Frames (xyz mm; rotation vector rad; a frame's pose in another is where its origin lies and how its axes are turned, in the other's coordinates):
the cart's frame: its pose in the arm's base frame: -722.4 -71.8 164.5 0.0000 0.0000 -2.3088
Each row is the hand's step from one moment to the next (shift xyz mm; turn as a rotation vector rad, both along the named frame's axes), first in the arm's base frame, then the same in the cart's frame.
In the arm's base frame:
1: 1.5 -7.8 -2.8 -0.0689 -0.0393 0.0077
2: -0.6 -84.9 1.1 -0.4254 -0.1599 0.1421
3: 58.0 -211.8 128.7 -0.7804 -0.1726 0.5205
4: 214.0 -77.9 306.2 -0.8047 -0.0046 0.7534
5: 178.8 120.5 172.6 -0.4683 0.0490 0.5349
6: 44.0 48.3 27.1 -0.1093 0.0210 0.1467
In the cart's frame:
1: 4.8 6.4 -2.8 0.0754 -0.0245 0.0077
2: 63.2 56.7 1.1 0.4045 -0.2071 0.1421
3: 117.7 185.4 128.7 0.6528 -0.4612 0.5205
4: -86.4 210.7 306.2 0.5448 -0.5922 0.7534
5: -209.4 51.2 172.6 0.2788 -0.3794 0.5349
6: -65.3 0.1 27.1 0.0580 -0.0950 0.1467

